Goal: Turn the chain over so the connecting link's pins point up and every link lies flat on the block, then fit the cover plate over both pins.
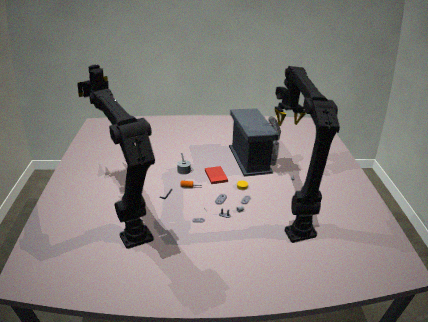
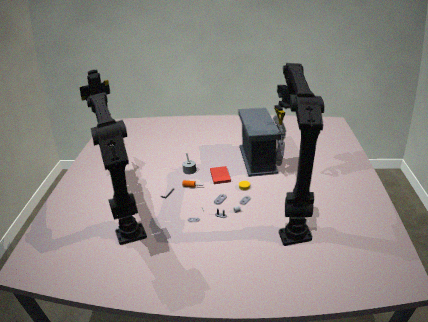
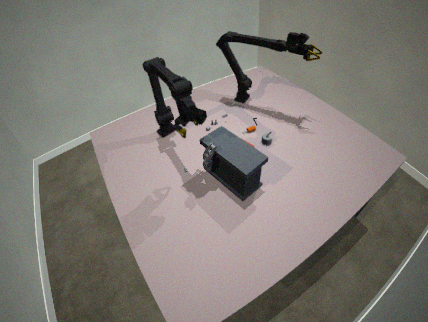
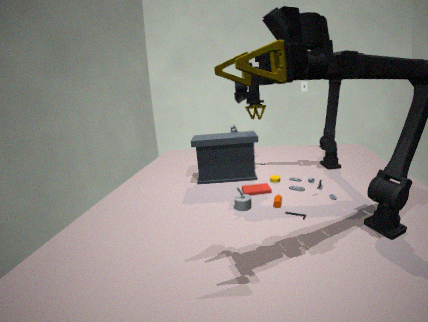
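Seen in the pictures: left gripper, fingertip midpoint: (image 3: 321,55) (image 4: 223,67); right gripper, fingertip midpoint: (image 1: 287,125) (image 2: 289,123) (image 3: 190,131) (image 4: 256,119); left arm's base, origin of the base link: (image 1: 136,238) (image 2: 131,235) (image 3: 242,98) (image 4: 384,227); right arm's base, origin of the base link: (image 1: 300,233) (image 2: 295,236) (image 3: 166,130) (image 4: 330,165).
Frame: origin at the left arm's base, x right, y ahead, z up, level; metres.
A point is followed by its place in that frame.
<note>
The grey chain (image 1: 274,142) {z 0.137, x 0.796, y 0.170 m} (image 2: 280,145) {z 0.127, x 0.789, y 0.155 m} (image 3: 208,157) hangs down the side of the dark block (image 1: 256,122) {z 0.220, x 0.741, y 0.257 m} (image 2: 259,121) {z 0.220, x 0.735, y 0.265 m} (image 3: 235,148) {z 0.220, x 0.734, y 0.292 m} (image 4: 225,138) {z 0.220, x 0.665, y 0.298 m}; its upper end shows at the block's top edge. Which way its pins point is too small to tell. My right gripper (image 1: 289,123) {z 0.278, x 0.777, y 0.072 m} (image 3: 190,128) {z 0.278, x 0.777, y 0.072 m} (image 4: 256,118) {z 0.278, x 0.777, y 0.072 m} is open and empty, above and beside the block. My left gripper (image 3: 317,53) {z 0.480, x 0.000, y 0.530 m} (image 4: 226,66) {z 0.480, x 0.000, y 0.530 m} is open and empty, raised high away from the block. Grey link plates (image 1: 221,199) {z 0.005, x 0.421, y 0.055 m} (image 1: 246,199) {z 0.004, x 0.516, y 0.002 m} (image 1: 198,220) {z 0.006, x 0.264, y -0.021 m} lie on the table; I cannot tell which is the cover plate.
A two-pinned part (image 1: 225,214) {z 0.003, x 0.381, y -0.039 m} stands near a small grey roller (image 1: 240,209) {z 0.017, x 0.444, y -0.056 m}. A red slab (image 1: 216,174) {z 0.015, x 0.497, y 0.222 m}, yellow disc (image 1: 242,185) {z 0.019, x 0.549, y 0.082 m}, orange-handled tool (image 1: 187,184) {z 0.022, x 0.334, y 0.204 m}, black hex key (image 1: 166,193) {z 0.006, x 0.230, y 0.198 m} and grey pot (image 1: 184,167) {z 0.038, x 0.377, y 0.317 m} are on the pink table (image 1: 75,270) {z 0.000, x -0.286, y -0.072 m}. A tiny piece (image 1: 293,178) {z 0.010, x 0.810, y 0.013 m} lies right of the block.
</note>
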